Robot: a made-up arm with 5 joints.
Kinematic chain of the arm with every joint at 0, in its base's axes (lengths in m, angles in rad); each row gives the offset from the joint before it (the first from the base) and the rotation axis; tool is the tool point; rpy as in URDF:
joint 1: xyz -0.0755 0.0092 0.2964 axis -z
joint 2: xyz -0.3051 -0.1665 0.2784 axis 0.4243 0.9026 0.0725
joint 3: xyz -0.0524 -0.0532 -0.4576 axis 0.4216 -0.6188 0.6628
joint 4: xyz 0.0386 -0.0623 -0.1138 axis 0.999 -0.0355 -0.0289
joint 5: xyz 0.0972 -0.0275 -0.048 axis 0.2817 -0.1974 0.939
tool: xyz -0.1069 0.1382 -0.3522 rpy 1.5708 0 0
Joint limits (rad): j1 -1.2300..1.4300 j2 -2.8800..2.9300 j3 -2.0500..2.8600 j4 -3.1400..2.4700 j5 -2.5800..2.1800
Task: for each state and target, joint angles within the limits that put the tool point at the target. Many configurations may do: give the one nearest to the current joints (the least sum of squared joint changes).
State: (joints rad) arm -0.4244 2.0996 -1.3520 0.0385 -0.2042
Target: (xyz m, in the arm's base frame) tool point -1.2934 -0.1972 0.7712
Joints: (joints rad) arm -0.1070 1.5296 -1.0656 0.1162 -0.2683
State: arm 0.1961 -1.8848 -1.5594 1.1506 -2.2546
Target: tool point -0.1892 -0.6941 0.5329
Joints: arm 0.8460 -1.5174 -1.4187 1.4872 -2.2643
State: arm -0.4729 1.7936 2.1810 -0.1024 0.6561
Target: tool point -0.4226 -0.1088 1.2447
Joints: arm -0.4341 2.3511 2.3595 0.3677 0.6323
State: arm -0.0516 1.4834 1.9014 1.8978 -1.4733
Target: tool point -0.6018 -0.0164 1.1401
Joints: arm 0.1810 2.0172 1.8066 1.3797 -1.5566
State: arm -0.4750 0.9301 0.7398 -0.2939 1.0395
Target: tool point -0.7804 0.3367 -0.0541
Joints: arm 0.0419 0.8156 1.0963 -0.1986 0.9980
